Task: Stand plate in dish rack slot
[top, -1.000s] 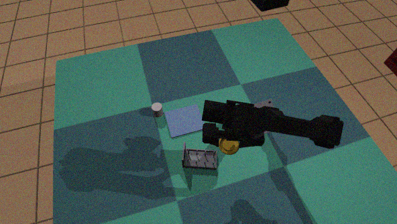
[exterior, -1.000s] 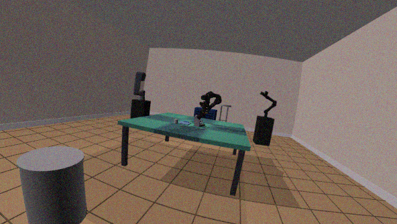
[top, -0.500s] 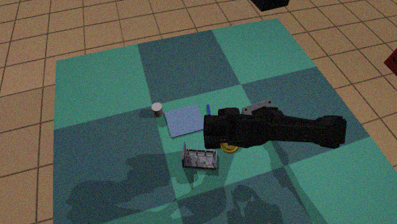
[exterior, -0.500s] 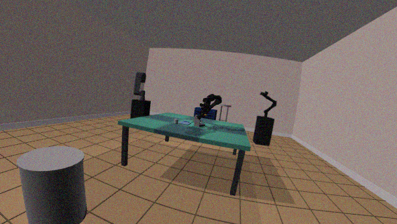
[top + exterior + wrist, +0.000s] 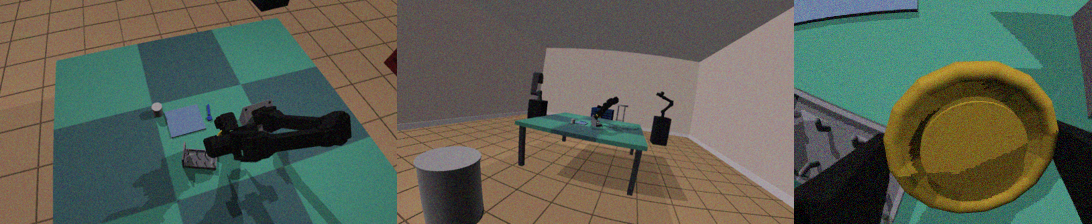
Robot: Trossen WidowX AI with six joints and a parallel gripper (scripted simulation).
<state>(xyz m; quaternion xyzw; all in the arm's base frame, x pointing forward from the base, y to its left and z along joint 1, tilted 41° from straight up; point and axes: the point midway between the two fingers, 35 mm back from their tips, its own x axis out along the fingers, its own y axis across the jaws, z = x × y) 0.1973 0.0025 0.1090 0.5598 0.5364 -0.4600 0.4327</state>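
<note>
Now: the grey dish rack 10 cm ahead of my gripper tip, 7 cm below it and 1 cm to the left of it. From my gripper tip the other things lie so: blue spoon 17 cm to the right, 9 cm below, 2 cm behind; then blue mat 18 cm to the right, 9 cm below, 9 cm ahead; then yellow plate 1 cm above.
</note>
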